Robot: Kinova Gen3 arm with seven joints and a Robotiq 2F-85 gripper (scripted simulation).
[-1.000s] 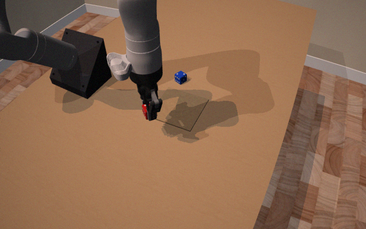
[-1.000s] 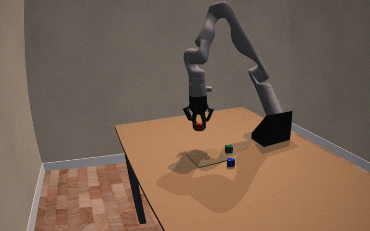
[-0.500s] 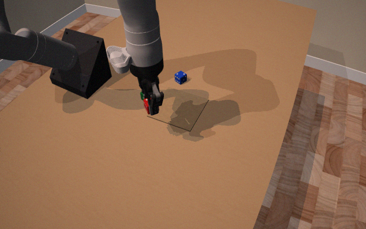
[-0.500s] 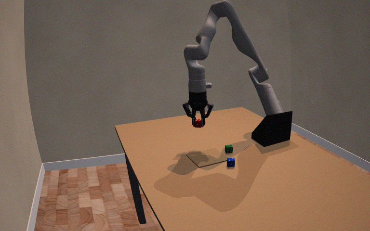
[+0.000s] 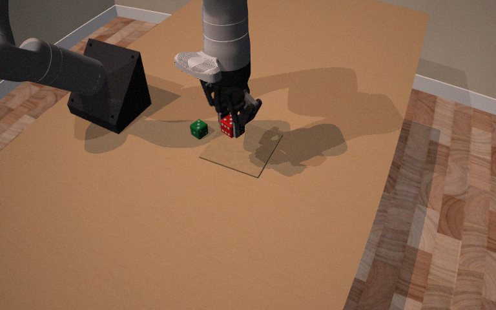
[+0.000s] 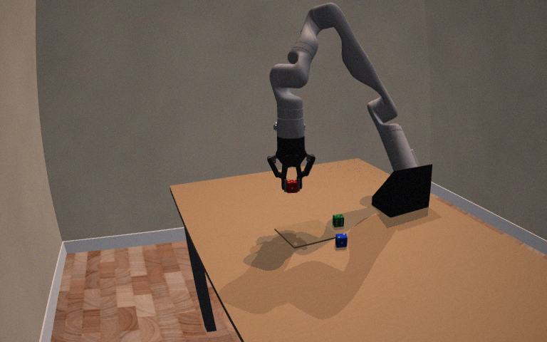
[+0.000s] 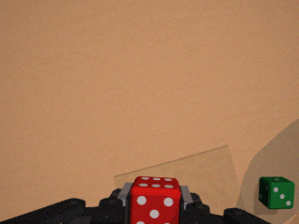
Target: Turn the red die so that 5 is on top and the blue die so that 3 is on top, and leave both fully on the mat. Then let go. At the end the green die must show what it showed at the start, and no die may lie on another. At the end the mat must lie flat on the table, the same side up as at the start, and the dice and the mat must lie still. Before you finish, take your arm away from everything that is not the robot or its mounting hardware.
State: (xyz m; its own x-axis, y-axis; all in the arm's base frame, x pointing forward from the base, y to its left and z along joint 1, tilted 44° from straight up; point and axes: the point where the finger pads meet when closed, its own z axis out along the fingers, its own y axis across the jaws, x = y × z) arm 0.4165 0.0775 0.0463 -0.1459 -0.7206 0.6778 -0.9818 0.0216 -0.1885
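The thin tan mat lies 3 cm behind my hand, 6 cm to the left of it and 13 cm below it. From my hand the other things lie so: blue die: 9 cm behind, 17 cm to the left, 11 cm below; red die: right at my hand; green die: 13 cm behind, 4 cm to the left, 11 cm below.
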